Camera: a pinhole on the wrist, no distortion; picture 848 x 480 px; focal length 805.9 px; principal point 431.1 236.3 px. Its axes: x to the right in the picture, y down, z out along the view. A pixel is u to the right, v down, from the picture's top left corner.
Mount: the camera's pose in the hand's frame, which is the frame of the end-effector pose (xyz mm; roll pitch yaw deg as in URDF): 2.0 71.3 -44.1 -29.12 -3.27 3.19
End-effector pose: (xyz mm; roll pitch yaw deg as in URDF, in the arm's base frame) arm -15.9 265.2 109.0 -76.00 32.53 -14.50
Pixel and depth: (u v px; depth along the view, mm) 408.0 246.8 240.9
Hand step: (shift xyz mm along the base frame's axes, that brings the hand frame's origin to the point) -43.1 223.1 -109.4
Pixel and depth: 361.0 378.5 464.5
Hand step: -106.4 438.4 -192.9
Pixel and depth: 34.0 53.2 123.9
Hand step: -73.8 119.2 -32.8
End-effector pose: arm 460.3 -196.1 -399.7 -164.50 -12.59 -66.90
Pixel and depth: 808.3 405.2 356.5
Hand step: -142.5 -283.6 -278.3
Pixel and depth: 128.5 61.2 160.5
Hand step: -90.1 3.2 -148.1
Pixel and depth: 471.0 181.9 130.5
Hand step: -85.8 -60.1 -103.4
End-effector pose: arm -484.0 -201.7 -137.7 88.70 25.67 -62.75
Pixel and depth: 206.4 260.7 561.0
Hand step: -383.8 -172.1 408.3
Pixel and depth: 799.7 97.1 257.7
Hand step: -107.6 -239.4 108.0
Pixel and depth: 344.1 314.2 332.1
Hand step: -169.9 -154.9 262.9
